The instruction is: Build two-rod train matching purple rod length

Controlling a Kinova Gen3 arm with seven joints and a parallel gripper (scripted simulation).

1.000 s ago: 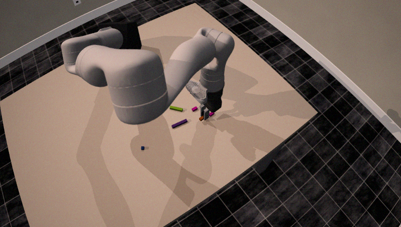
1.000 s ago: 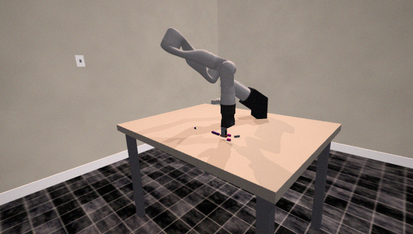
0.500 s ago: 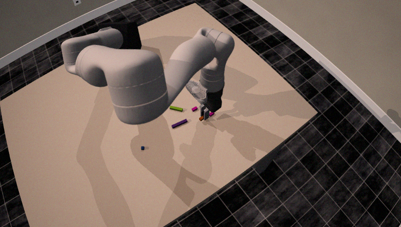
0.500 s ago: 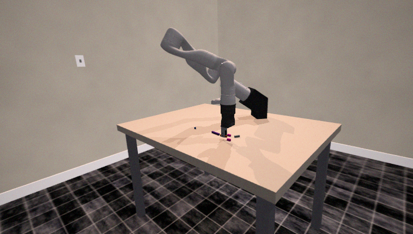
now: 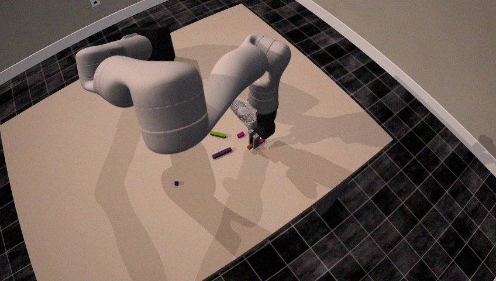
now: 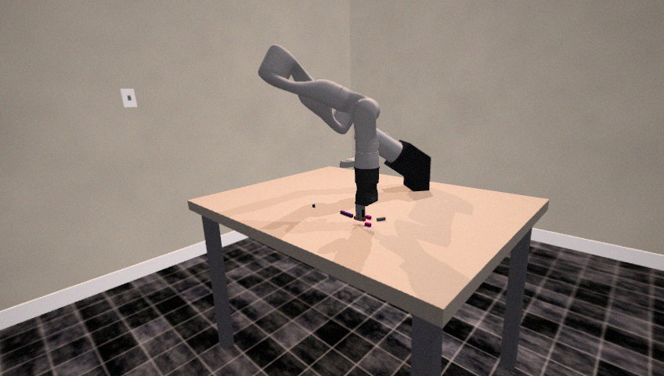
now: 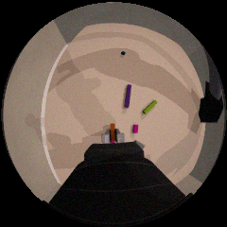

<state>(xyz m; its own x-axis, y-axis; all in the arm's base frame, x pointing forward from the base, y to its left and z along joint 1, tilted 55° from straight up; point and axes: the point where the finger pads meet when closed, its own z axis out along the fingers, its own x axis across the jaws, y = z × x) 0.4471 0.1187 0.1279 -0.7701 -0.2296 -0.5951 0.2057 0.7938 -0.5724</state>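
Right now my hand is 1 cm above the orange rod. Also, from my hand: lime rod 11 cm behind, 3 cm to the right, 3 cm below; purple rod 6 cm behind, 8 cm to the right, 3 cm below; grey rod 5 cm behind, 5 cm to the left, 3 cm below.
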